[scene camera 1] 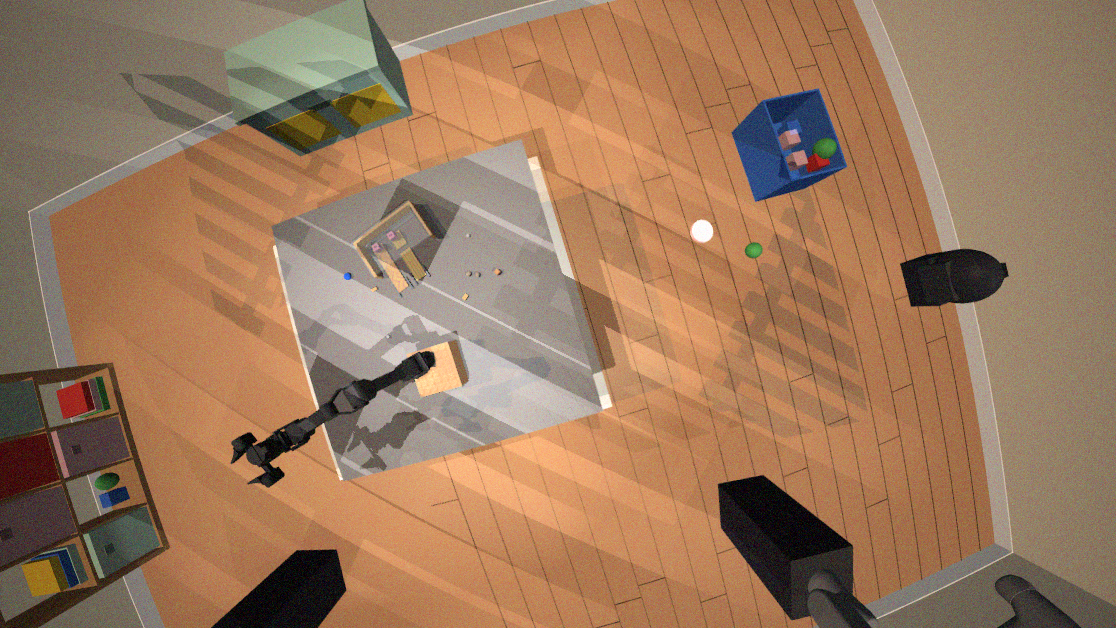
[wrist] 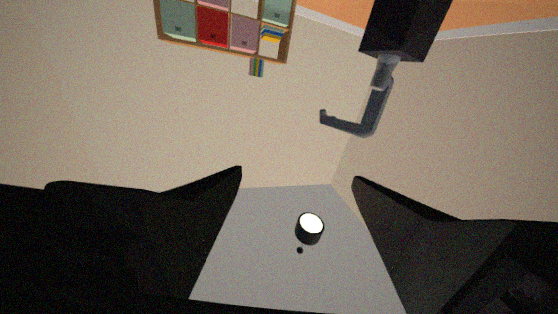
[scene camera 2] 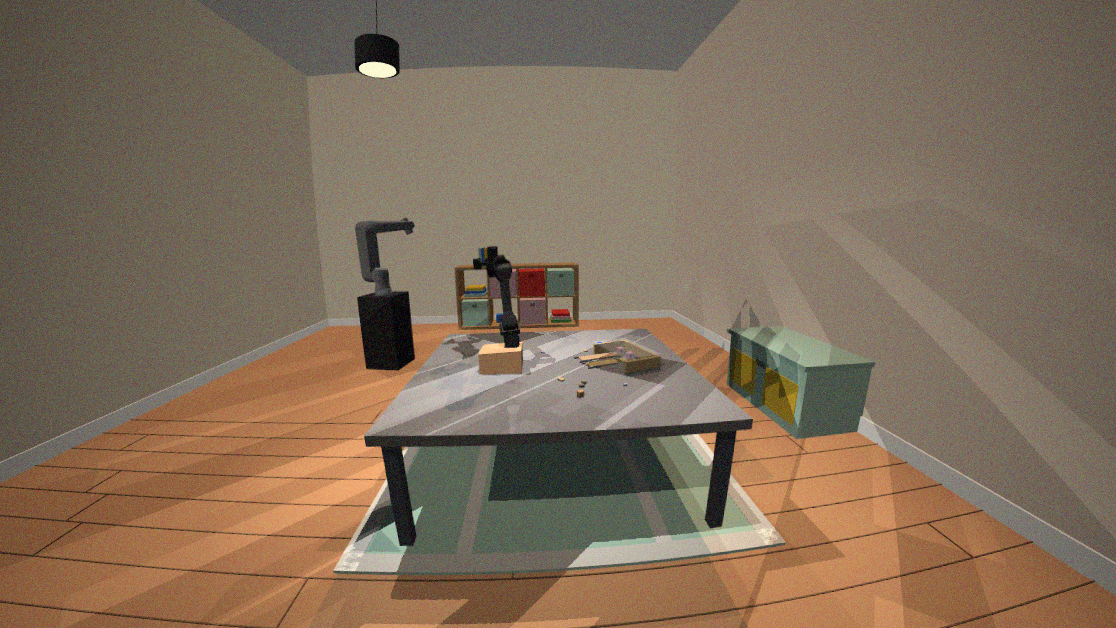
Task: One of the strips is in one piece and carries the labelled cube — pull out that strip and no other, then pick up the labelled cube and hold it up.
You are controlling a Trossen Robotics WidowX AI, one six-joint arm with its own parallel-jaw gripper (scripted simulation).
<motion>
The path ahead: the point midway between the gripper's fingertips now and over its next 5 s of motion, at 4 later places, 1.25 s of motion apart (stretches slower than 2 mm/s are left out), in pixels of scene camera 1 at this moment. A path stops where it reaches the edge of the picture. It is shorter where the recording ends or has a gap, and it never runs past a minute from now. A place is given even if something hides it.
My gripper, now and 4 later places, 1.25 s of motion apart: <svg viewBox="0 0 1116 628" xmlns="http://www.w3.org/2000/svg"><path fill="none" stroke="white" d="M240 473L295 307L391 277L393 282L400 284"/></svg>
</motion>
